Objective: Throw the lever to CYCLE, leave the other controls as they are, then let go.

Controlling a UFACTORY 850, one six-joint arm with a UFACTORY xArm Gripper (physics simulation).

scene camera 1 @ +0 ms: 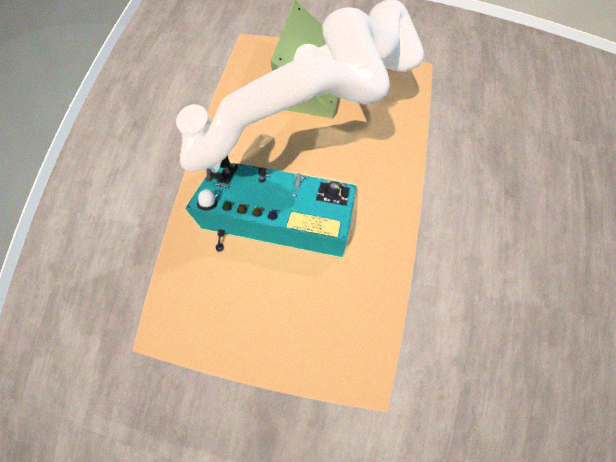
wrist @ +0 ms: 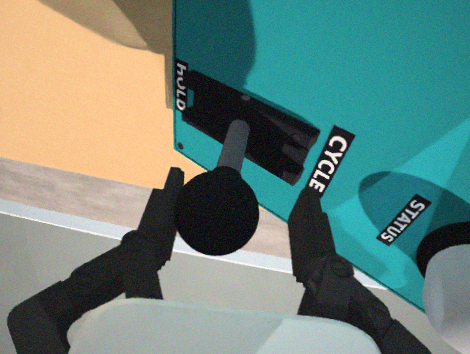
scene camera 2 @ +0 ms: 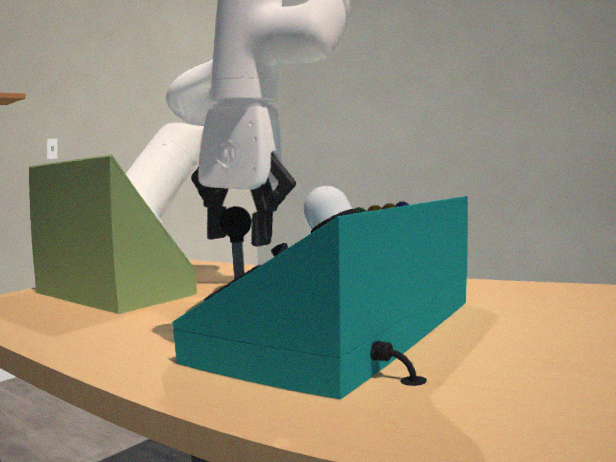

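Note:
The lever has a black ball knob (scene camera 2: 235, 223) (wrist: 217, 212) on a grey rod (scene camera 2: 238, 260) (wrist: 234, 147). The rod rises from about the middle of a black slotted plate (wrist: 272, 145), between the HOLD label (wrist: 180, 86) and the CYCLE label (wrist: 332, 159). My gripper (scene camera 1: 218, 172) (scene camera 2: 239, 238) (wrist: 240, 194) is open around the knob. The finger on the HOLD side is against or very close to the knob; a gap shows between the knob and the CYCLE-side finger. In scene camera 1 the arm partly hides the lever.
The teal console (scene camera 1: 270, 192) (scene camera 2: 400, 280) (wrist: 320, 60) carries a white dome (scene camera 1: 207, 198) (scene camera 2: 326, 205) (wrist: 452, 295), several coloured buttons, a black switch (scene camera 1: 262, 174), a grey toggle (scene camera 1: 298, 181) and a dial (scene camera 1: 335, 190). A green wedge (scene camera 1: 320, 107) (scene camera 2: 75, 235) stands behind the arm.

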